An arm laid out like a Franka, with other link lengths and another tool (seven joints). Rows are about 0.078 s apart.
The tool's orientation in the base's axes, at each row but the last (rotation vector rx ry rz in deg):
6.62, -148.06, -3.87
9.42, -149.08, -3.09
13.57, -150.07, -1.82
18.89, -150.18, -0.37
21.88, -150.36, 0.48
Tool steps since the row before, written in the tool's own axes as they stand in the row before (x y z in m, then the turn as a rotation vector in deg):
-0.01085, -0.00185, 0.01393, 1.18, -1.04, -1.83
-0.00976, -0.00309, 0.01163, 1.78, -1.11, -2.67
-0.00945, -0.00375, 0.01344, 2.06, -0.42, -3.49
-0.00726, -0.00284, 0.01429, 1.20, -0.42, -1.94
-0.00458, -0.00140, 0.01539, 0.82, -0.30, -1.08
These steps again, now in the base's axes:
0.00197, -0.00045, -0.01764, 0.04, -1.19, 2.10
0.00272, -0.00175, -0.01515, -0.04, -1.34, 3.12
0.00213, -0.00234, -0.01655, 0.01, -0.70, 4.01
0.00001, -0.00185, -0.01617, 0.00, -0.58, 2.25
-0.00291, -0.00126, -0.01580, -0.11, -0.43, 1.32

